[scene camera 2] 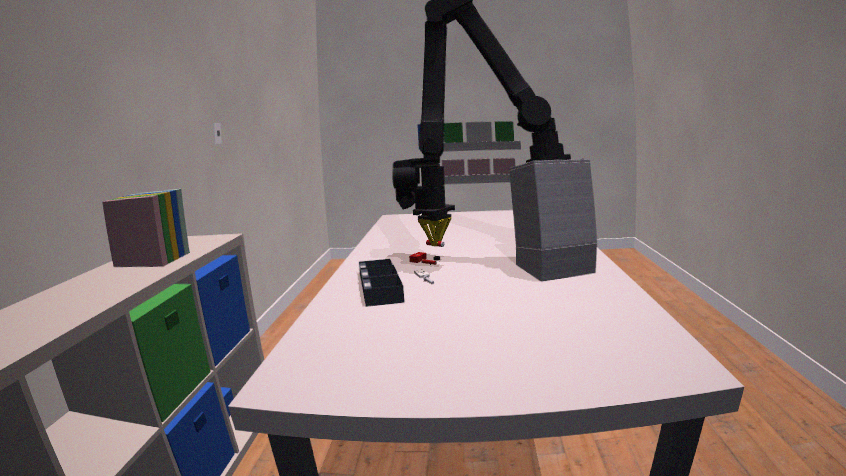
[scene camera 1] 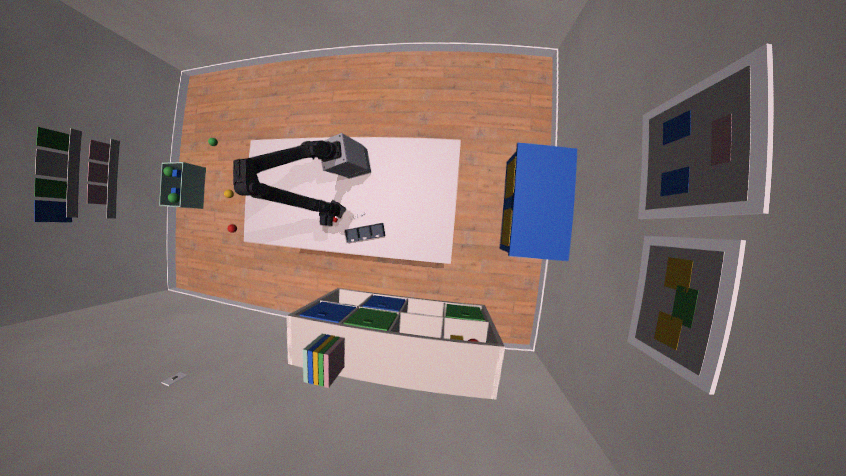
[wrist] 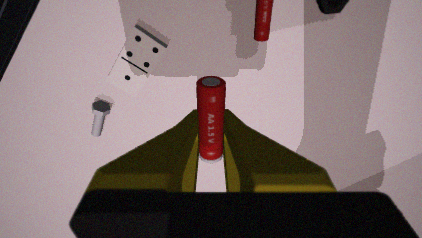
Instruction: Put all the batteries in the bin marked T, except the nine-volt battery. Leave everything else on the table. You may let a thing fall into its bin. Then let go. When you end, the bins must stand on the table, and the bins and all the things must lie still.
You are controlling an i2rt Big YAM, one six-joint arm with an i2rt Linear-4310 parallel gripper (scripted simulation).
Path:
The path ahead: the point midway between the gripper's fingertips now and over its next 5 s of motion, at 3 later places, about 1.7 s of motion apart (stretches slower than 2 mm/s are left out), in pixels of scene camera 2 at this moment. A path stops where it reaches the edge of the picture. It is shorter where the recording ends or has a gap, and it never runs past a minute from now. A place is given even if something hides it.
The gripper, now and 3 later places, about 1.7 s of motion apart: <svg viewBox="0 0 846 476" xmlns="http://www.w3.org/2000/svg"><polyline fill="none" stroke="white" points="435,245 381,251 379,263 378,254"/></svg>

